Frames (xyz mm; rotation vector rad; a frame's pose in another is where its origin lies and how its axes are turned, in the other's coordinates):
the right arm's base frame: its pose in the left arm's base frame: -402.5 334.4 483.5 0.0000 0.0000 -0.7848
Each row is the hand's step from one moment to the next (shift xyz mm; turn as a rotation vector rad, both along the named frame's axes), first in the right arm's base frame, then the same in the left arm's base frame.
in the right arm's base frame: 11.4 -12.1 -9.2 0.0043 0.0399 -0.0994
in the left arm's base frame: -0.5 -16.6 -9.2 0.0312 0.0252 -0.0994
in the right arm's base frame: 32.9 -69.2 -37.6 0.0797 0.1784 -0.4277
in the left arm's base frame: -25.6 -72.2 -37.6 0.1825 0.0699 -0.4277
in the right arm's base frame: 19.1 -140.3 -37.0 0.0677 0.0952 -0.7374
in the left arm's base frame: -85.6 -112.8 -37.0 0.1152 0.0195 -0.7374
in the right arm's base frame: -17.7 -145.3 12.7 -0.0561 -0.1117 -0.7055
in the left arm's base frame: -115.2 -90.3 12.7 -0.1186 -0.0394 -0.7055
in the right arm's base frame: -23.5 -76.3 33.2 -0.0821 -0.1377 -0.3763
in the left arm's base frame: -70.5 -37.4 33.2 -0.1554 -0.0394 -0.3763
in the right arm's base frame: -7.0 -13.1 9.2 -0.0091 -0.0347 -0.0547
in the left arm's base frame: -14.2 -4.3 9.2 -0.0310 -0.0181 -0.0547
